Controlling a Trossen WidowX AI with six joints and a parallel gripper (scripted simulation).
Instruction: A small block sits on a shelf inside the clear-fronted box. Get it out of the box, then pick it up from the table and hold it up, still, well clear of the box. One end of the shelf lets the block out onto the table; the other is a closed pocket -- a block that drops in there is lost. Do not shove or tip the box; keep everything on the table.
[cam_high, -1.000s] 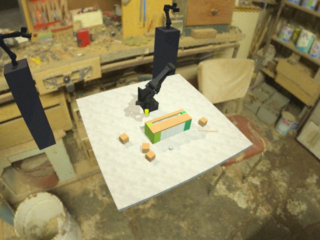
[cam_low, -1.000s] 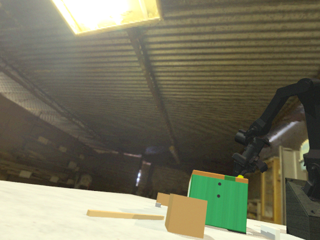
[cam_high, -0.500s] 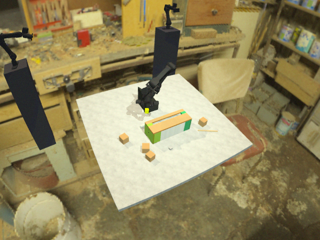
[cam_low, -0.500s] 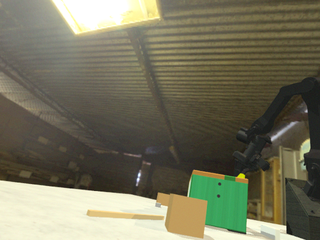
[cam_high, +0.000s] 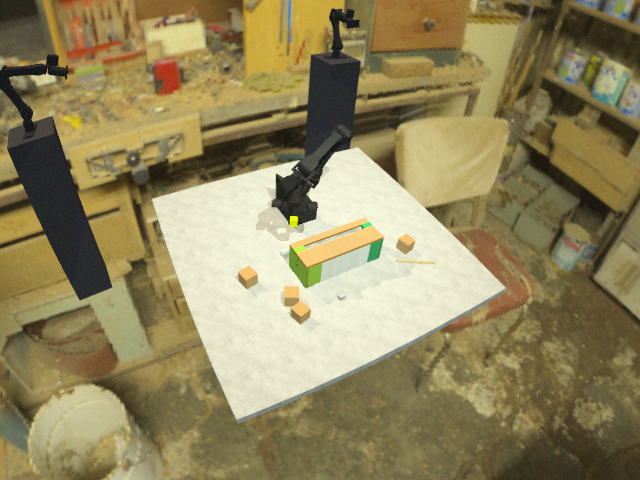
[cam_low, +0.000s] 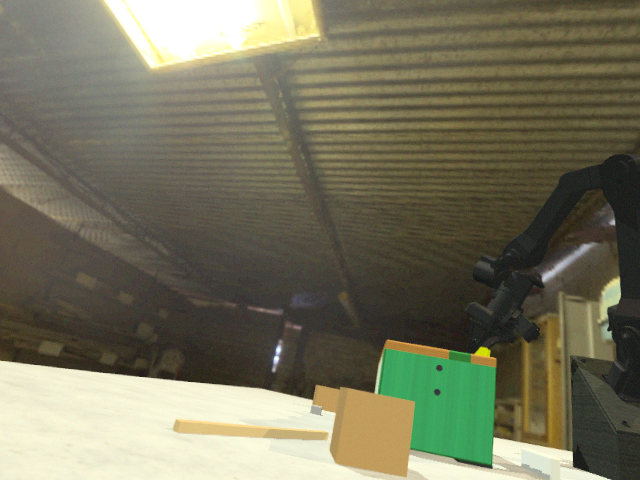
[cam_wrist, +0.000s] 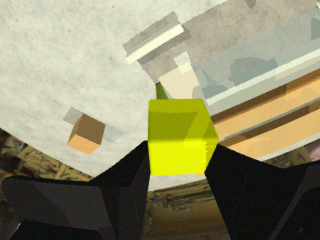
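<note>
Now: gripper tip 1 cm to the right of the yellow block and 1 cm past it. From my gripper tip the other things lie so: box: 14 cm to the left, 11 cm below, 9 cm ahead; then grey metal piece: 31 cm ahead, 17 cm below, 4 cm to the left; then thin wooden stick: 46 cm to the left, 32 cm ahead, 17 cm below.
</note>
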